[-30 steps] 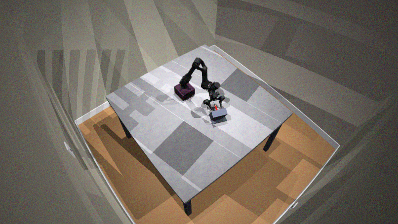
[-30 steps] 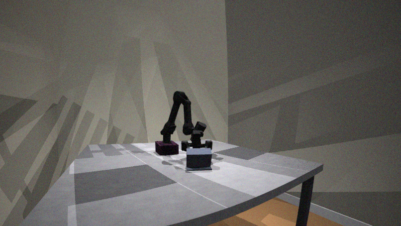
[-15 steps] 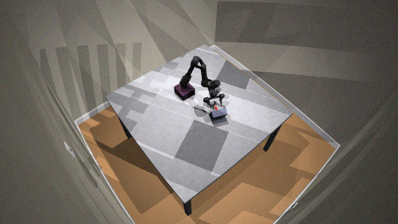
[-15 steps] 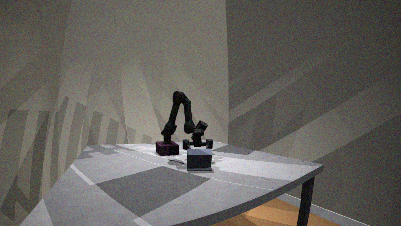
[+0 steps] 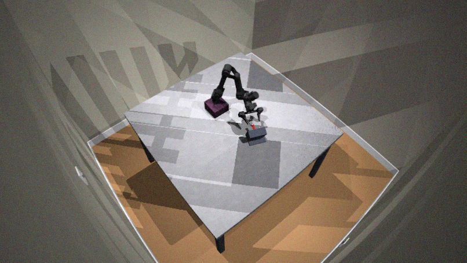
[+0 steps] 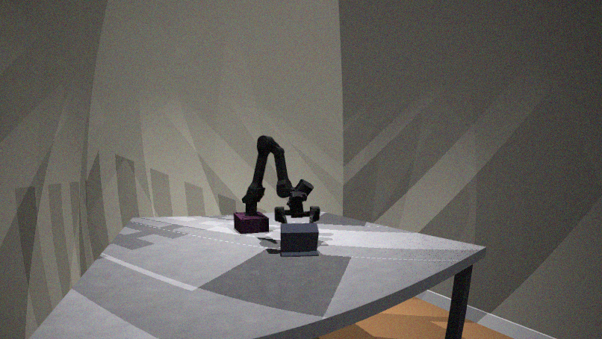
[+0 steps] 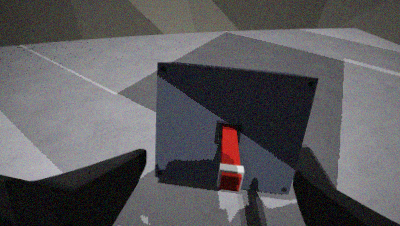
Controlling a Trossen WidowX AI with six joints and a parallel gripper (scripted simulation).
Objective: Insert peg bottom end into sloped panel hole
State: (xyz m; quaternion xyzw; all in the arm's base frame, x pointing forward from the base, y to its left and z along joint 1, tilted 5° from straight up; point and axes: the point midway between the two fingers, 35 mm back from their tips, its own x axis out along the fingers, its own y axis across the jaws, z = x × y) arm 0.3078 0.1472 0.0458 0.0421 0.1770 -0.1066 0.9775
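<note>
The red peg lies 20 mm ahead of my gripper tip, 10 mm to the right of it and 20 mm below it. Also, from my gripper tip: grey sloped panel 70 mm ahead, 20 mm to the right, 40 mm below.
</note>
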